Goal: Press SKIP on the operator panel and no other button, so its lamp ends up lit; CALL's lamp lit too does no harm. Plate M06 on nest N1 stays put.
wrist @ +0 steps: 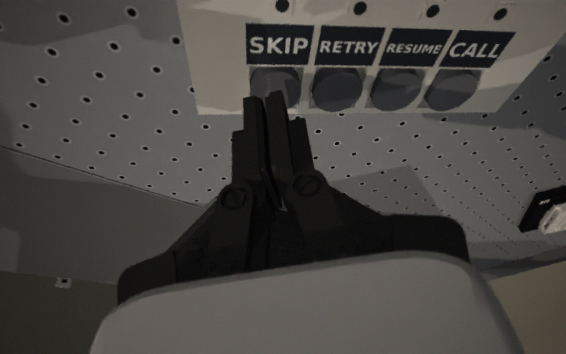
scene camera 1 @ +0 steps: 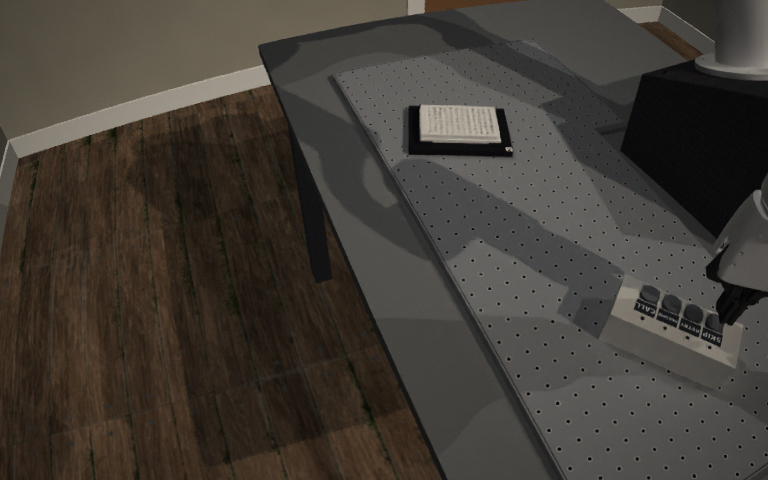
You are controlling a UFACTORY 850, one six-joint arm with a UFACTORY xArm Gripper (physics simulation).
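The cream operator panel (scene camera 1: 662, 355) (wrist: 215, 80) has four round grey buttons in a row, labelled SKIP, RETRY, RESUME and CALL. My gripper (scene camera 1: 727, 320) (wrist: 270, 118) is shut and empty. Its fingertips overlap the near part of the SKIP button (scene camera 1: 712, 321) (wrist: 275, 79) in the wrist view; whether they touch it I cannot tell. The SKIP lamp (wrist: 282, 5) and the CALL lamp (wrist: 500, 13) look dark. The pale plate M06 (scene camera 1: 459, 123) (wrist: 556, 219) lies flat on the black nest N1 (scene camera 1: 415, 148) (wrist: 531, 212).
The RETRY button (scene camera 1: 692, 312) (wrist: 337, 89) is right beside SKIP, followed by RESUME (scene camera 1: 671, 303) (wrist: 396, 89) and CALL (scene camera 1: 649, 293) (wrist: 451, 90). The panel stands on a perforated board (scene camera 1: 509, 271) (wrist: 100, 115). A black block (scene camera 1: 696, 141) under the arm's base stands behind it.
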